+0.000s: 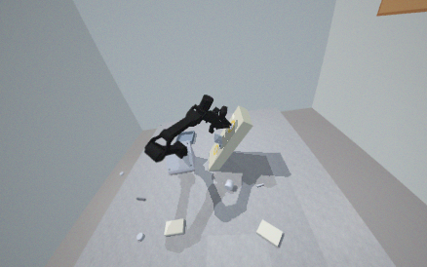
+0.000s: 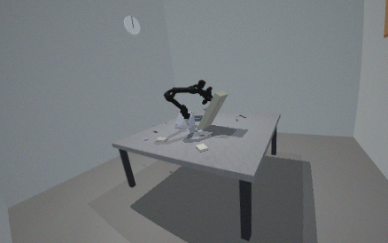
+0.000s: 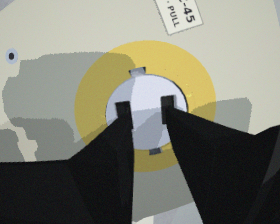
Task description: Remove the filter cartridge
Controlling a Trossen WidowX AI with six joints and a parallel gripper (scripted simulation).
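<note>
The round filter cartridge lies 2 cm ahead of my gripper tip and 1 cm below it. Round my gripper tip: cream service panel 9 cm below, 3 cm behind; then grey tray 38 cm behind, 31 cm to the left, 26 cm below.
</note>
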